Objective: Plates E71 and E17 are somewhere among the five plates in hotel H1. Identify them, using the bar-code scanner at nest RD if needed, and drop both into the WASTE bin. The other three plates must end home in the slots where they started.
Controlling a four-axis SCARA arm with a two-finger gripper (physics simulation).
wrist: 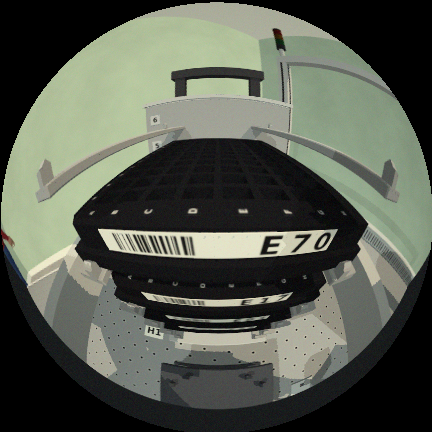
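Frame: origin at the arm's base, x down, y left, z ahead, level; millimetres.
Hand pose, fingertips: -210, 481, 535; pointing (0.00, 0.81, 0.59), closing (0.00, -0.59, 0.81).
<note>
After its pixels a point has its place, as x, y, z.
Plate E70 (220, 220), black with a bar-code label, fills the middle of the wrist view in hotel H1 (217, 117) @[-255, 514, 560]. My gripper (217, 200) @[-210, 481, 535] is shut on plate E70; parts of its grey fingers show low at both sides, and the plate hides the fingertips. Plate E17 (220, 300) @[-206, 411, 485] sits in the slot below. A third plate (217, 317) @[-179, 412, 485] lies under it, its label too foreshortened to read, with a fourth plate (217, 329) @[-147, 411, 485] lowest. The WASTE bin does not show.
Slot 5 above E70 is empty; its two long grey side rails (107, 156) (325, 148) stretch along both sides near the camera. The hotel's black handle (217, 73) @[-308, 521, 565] is on top. The H1 tag (154, 331) @[-13, 473, 410] is on the perforated table. A dark nest plate (217, 387) @[-73, 355, 444] lies in front.
</note>
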